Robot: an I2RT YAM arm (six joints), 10 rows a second.
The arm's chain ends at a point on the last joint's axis. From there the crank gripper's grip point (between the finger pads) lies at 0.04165 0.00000 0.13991 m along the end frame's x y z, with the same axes.
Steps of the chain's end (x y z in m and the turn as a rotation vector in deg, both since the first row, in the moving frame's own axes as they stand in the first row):
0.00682, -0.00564, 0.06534, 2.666, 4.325, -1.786
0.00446, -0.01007, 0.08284, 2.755, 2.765, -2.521
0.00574, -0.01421, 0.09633, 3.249, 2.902, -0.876
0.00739, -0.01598, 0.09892, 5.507, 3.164, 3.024
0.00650, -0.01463, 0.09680, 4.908, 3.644, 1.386
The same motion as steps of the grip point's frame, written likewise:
0.01713, -0.01353, 0.06162, 2.666, 4.325, -1.786
0.01097, -0.01872, 0.08046, 2.755, 2.765, -2.521
0.01270, -0.02277, 0.09380, 3.249, 2.902, -0.876
0.01533, -0.02689, 0.09587, 5.507, 3.164, 3.024
0.01543, -0.02536, 0.09340, 4.908, 3.644, 1.386

